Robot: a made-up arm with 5 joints. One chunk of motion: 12 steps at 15 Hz.
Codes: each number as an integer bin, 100 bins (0 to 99) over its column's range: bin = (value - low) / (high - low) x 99, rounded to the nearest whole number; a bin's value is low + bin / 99 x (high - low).
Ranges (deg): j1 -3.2..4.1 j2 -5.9..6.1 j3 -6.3..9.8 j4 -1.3..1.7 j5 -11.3..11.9
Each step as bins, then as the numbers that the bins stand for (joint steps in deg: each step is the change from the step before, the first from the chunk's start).
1 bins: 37 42 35 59 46
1 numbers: -0.472 -0.809 -0.608 0.488 -0.520
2 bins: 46 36 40 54 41
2 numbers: 0.192 -1.536 0.205 0.336 -1.692
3 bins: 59 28 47 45 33
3 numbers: 1.151 -2.506 1.343 0.064 -3.567
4 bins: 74 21 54 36 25
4 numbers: 2.257 -3.355 2.482 -0.209 -5.441
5 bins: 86 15 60 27 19
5 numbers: 3.141 -4.082 3.458 -0.482 -6.847
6 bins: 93 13 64 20 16
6 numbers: 3.658 -4.324 4.108 -0.694 -7.551
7 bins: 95 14 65 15 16
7 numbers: 3.805 -4.203 4.271 -0.845 -7.551
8 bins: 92 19 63 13 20
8 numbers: 3.584 -3.597 3.945 -0.906 -6.613
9 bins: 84 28 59 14 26
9 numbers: 2.994 -2.506 3.295 -0.876 -5.207
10 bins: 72 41 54 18 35
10 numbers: 2.109 -0.930 2.482 -0.755 -3.098
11 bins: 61 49 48 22 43
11 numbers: 1.298 0.039 1.506 -0.633 -1.223
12 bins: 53 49 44 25 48
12 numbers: 0.708 0.039 0.856 -0.542 -0.052
